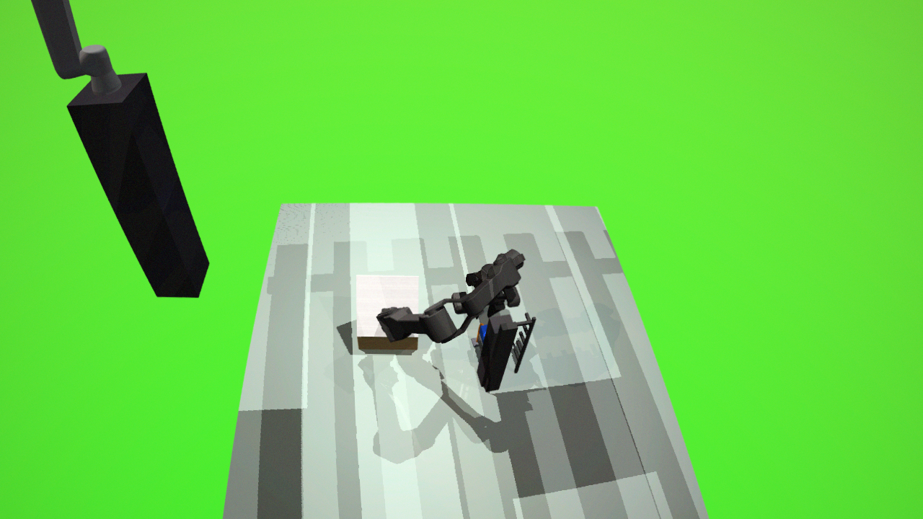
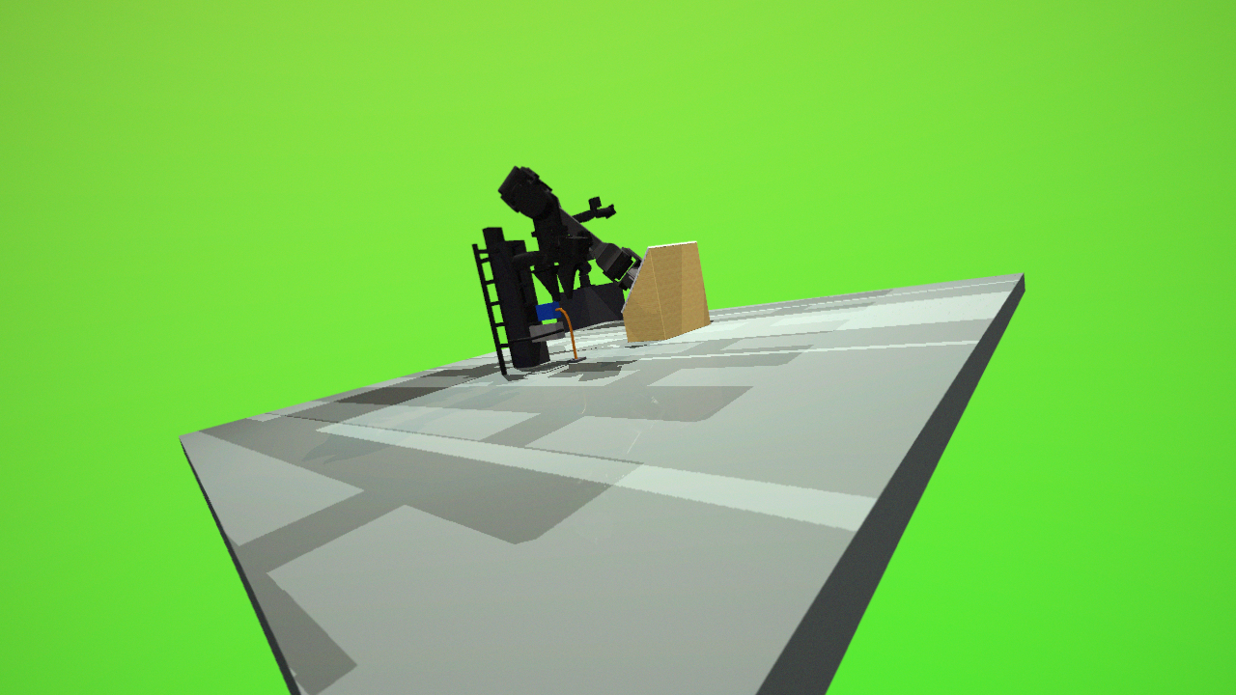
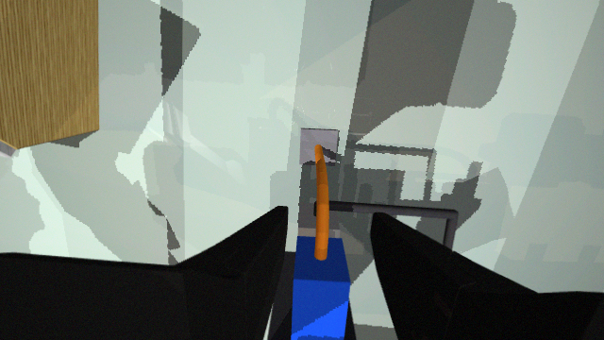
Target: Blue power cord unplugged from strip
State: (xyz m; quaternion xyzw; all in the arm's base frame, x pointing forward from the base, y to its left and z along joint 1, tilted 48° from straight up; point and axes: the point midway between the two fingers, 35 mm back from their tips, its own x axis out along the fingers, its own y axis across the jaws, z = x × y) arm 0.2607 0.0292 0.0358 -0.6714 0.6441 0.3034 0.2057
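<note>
The blue plug lies 1 cm ahead of my gripper tip, 7 cm to the right of it and 1 cm below it.
</note>
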